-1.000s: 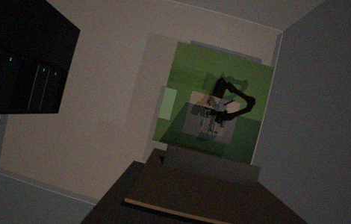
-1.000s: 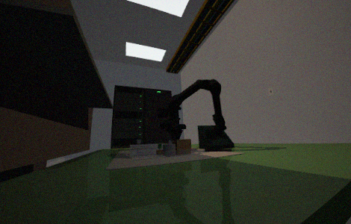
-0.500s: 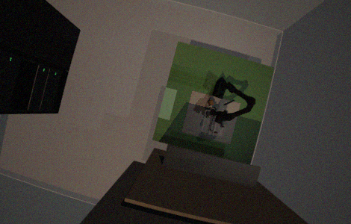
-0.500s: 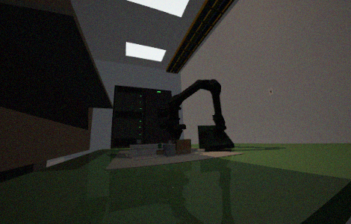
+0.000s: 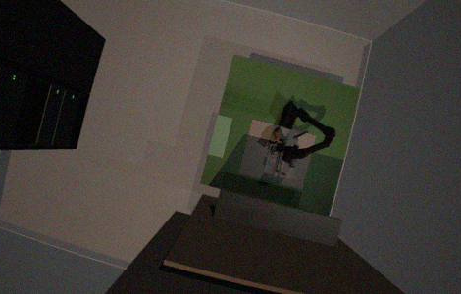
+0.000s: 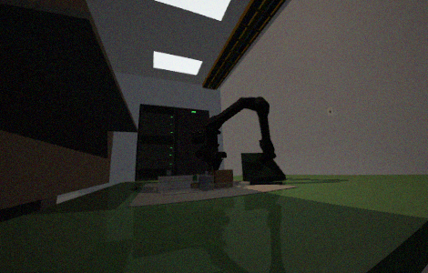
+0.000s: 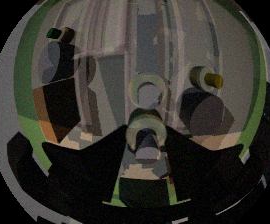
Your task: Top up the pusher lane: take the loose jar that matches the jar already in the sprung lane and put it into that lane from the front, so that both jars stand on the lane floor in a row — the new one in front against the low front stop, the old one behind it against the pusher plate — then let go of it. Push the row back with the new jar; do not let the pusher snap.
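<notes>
Now: gripper tip 5 cm short of the tan mat, 5 cm above it and 3 cm to the left of it. Also, from my gripper tip: lane rack (14 cm ahead, 3 cm below, 1 cm to the left).
</notes>
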